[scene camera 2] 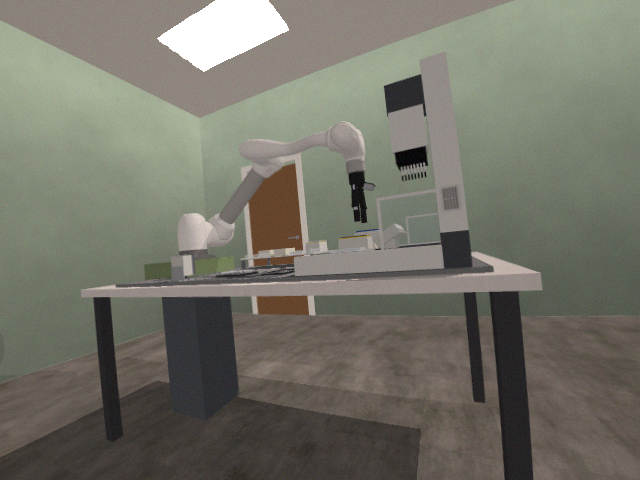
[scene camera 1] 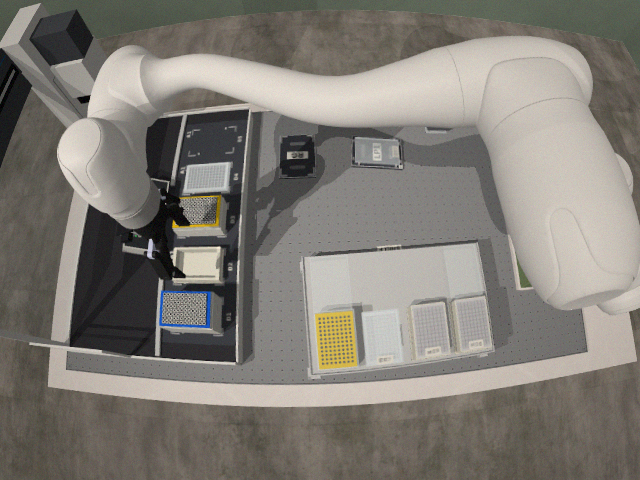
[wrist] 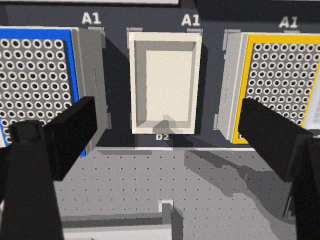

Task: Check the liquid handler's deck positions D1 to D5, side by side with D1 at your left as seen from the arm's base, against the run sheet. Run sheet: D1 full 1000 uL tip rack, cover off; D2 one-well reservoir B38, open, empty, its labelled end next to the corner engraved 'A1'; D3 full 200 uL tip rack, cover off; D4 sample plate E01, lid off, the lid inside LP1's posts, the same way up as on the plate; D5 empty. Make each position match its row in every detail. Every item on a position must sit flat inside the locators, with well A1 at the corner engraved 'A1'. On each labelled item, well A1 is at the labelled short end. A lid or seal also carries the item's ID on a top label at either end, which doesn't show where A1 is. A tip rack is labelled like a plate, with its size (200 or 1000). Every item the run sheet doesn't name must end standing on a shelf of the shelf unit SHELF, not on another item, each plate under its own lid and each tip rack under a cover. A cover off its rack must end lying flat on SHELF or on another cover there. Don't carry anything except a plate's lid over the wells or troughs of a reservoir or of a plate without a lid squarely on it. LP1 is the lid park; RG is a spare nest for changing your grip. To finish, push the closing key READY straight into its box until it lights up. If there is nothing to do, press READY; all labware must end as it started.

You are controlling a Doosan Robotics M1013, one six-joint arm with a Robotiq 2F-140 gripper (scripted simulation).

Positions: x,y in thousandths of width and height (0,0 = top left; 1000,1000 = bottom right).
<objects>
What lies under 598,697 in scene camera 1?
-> A clear lid.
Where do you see a yellow-rimmed tip rack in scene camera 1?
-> At 324,447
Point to a cream one-well reservoir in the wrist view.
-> At 514,281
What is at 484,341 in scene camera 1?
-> A dark spare nest.
</objects>
